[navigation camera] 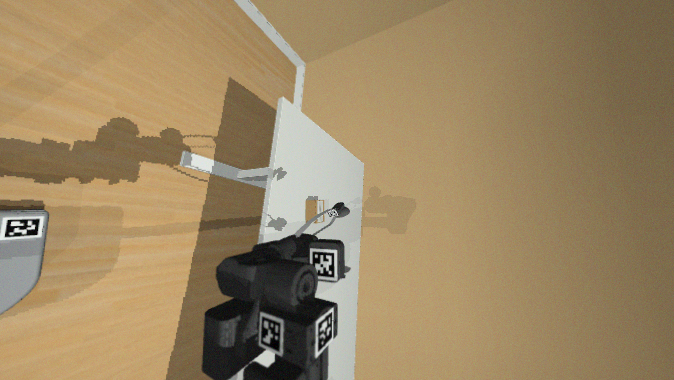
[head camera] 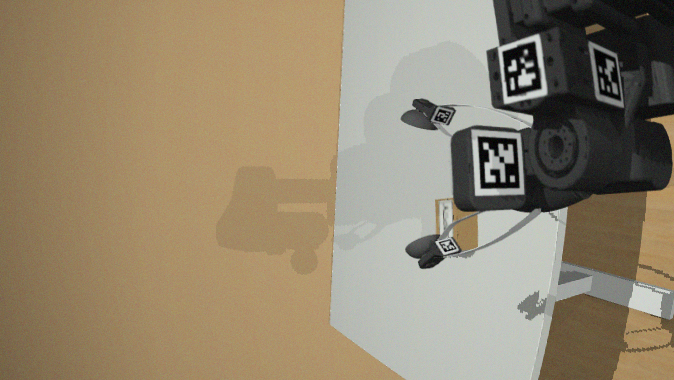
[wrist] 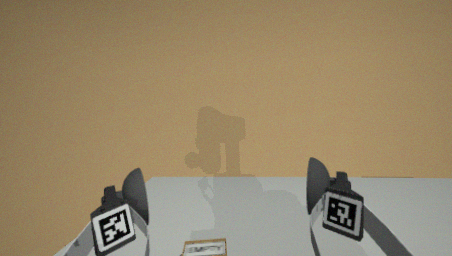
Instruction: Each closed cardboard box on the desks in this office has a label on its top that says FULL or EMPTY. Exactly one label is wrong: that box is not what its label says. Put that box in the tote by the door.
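Frame: origin at the robot's base, x ahead, y left, z up, level; metres.
Seen in the pictures: gripper, fingertip midpoint: (navigation camera: 345,238) (head camera: 413,184) (wrist: 226,181).
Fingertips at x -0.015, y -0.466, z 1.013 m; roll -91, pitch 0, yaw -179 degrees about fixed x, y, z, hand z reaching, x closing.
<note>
Offsets run from my fingertips to a thing's top centre. "spot": to the spot under its first point. Level surfaces: height alone.
A closed cardboard box @[dz -0.242, dx +0.056, dy -0.251 m] (head camera: 466,231) (navigation camera: 311,211) (wrist: 204,249) stands on the white desk @[dz -0.293 m] (head camera: 390,310) (navigation camera: 310,150) (wrist: 270,220). A white label is on its top; in the wrist view it is blurred and cut by the lower edge, and seems to read EMPTY. My gripper (head camera: 421,183) (wrist: 226,181) is open, with its fingers wide apart and no box between them. It is above the desk, higher than the box. In the head view one finger and the gripper body partly cover the box. The tote does not show in these views.
A tan wall (head camera: 175,100) (navigation camera: 500,175) (wrist: 225,60) rises behind the desk. A white desk leg @[spot: dz -0.988, dx +0.296, dy -0.317 m] (head camera: 612,290) (navigation camera: 227,171) stands over the wood floor @[dz -1.013 m] (navigation camera: 125,90). The grey corner of my base (navigation camera: 22,260) shows at the left of the navigation view.
</note>
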